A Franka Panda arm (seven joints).
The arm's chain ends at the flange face. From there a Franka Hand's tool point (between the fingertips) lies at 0.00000 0.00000 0.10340 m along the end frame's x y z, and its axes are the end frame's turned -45 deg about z.
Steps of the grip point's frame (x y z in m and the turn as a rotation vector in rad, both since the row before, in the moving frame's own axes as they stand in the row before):
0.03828 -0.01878 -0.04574 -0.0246 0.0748 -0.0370
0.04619 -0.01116 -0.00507 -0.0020 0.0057 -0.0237
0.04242 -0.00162 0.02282 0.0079 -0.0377 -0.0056
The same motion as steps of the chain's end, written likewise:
0.00660 -0.03655 -0.04542 0.0355 0.0703 -0.0370
0.02421 -0.04028 -0.00507 0.0026 0.0054 -0.0237
0.03218 -0.03333 0.02290 -0.0211 -0.0322 -0.0056

